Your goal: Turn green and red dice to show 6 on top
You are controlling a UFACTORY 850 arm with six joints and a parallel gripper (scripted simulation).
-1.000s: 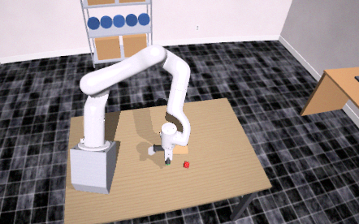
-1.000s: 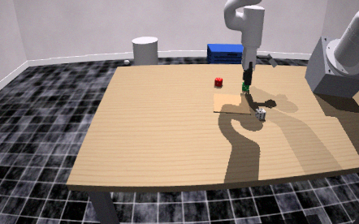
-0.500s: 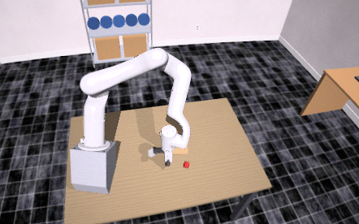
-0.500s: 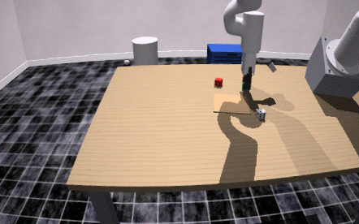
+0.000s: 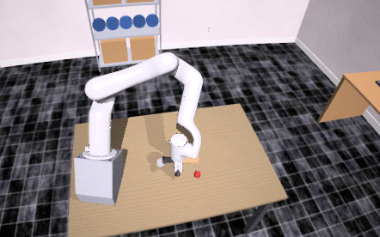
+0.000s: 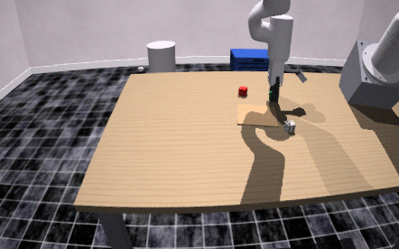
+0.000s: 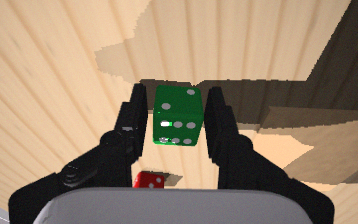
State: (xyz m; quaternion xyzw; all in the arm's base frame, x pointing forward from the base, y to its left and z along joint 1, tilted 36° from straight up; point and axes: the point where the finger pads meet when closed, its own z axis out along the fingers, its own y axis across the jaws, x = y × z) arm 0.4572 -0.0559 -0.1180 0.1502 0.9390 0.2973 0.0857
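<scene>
Right now the green die is 1 cm below my hand. From my hand the other things lie so: red die (11 cm ahead, 6 cm to the right, 1 cm below); tan mat (12 cm to the left, 11 cm ahead, 2 cm below); white die (23 cm to the left, 3 cm ahead, 1 cm below).
</scene>
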